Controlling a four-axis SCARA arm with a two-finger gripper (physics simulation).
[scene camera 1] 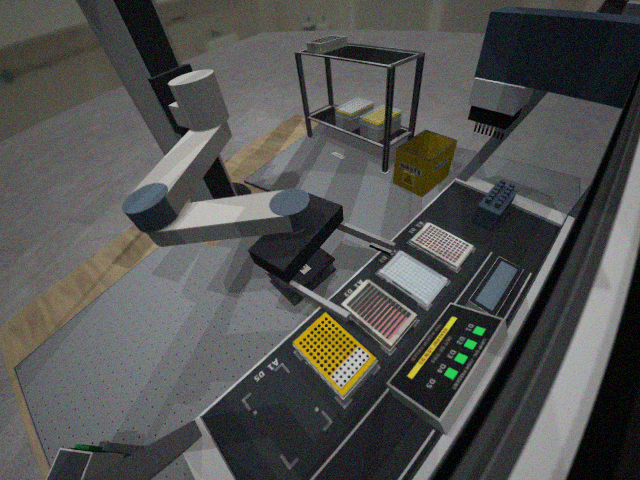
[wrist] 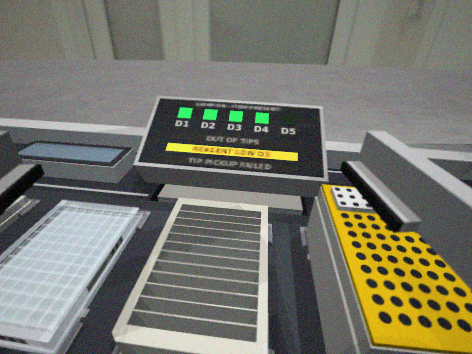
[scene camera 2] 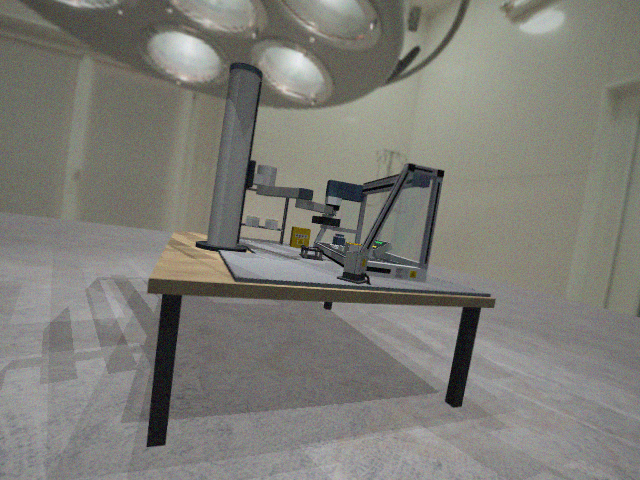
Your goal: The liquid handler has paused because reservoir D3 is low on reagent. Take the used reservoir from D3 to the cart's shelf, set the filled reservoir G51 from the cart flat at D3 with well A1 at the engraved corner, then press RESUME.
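Places are measured from the arm's base along level axes (x ahead, y left, z up), in metres.
Pixels of known places: gripper, fingertip midpoint: (scene camera 1: 373, 279) (wrist: 198, 150) (scene camera 2: 350, 230); arm's base, link origin: (scene camera 2: 221, 248).
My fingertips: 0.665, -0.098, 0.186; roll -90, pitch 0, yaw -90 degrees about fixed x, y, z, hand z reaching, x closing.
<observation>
For each thing: its top centre in the pictures, then the offset to it from my fingertips, as dx, dy, dz. "*": a spot on its surface instead.
- used reservoir, top centre: (wrist: 209, 255) (scene camera 1: 378, 309) +0.017, -0.003, -0.091
- pale reservoir-like block, top centre: (scene camera 1: 326, 39) -0.547, +0.687, +0.208
- cart, top centre: (scene camera 1: 352, 50) -0.420, +0.656, +0.183
- blue-white plate, top centre: (wrist: 56, 251) (scene camera 1: 412, 274) +0.041, +0.118, -0.108
- yellow tip rack, top centre: (wrist: 408, 239) (scene camera 1: 333, 349) (scene camera 2: 359, 243) -0.007, -0.125, -0.057
- status panel, surface spot: (wrist: 232, 140) (scene camera 1: 441, 349) * +0.145, -0.028, -0.059
- yellow waste bin, top centre: (scene camera 1: 427, 144) (scene camera 2: 301, 228) -0.096, +0.549, -0.038
- pipetting head, top centre: (scene camera 1: 507, 76) (scene camera 2: 333, 197) +0.068, +0.442, +0.206
The used reservoir (scene camera 1: 379, 316) (wrist: 210, 260), a cream trough block with several narrow channels, sits in deck slot D3; its channels look pinkish in scene camera 1. My gripper (scene camera 1: 372, 279) (wrist: 198, 150) is open and empty, raised above the deck's near edge, its fingers spread wider than the reservoir. In the wrist view the right finger overlaps the yellow tip rack and the left one is by the blue-white plate. A pale reservoir-like block (scene camera 1: 326, 43) stands at the left end of the cart's top; its label is unreadable. The cart (scene camera 1: 388, 118) has a lower shelf. The RESUME button cannot be made out.
The blue-white plate (scene camera 1: 413, 277) (wrist: 65, 270) and yellow tip rack (scene camera 1: 330, 351) (wrist: 400, 260) flank D3. The status panel (scene camera 1: 447, 361) (wrist: 232, 140) highlights low reagent at D3. A yellow waste bin (scene camera 1: 423, 165) (scene camera 2: 299, 236) stands by the cart. The pipetting head (scene camera 1: 498, 100) hangs over the deck's far end.
</observation>
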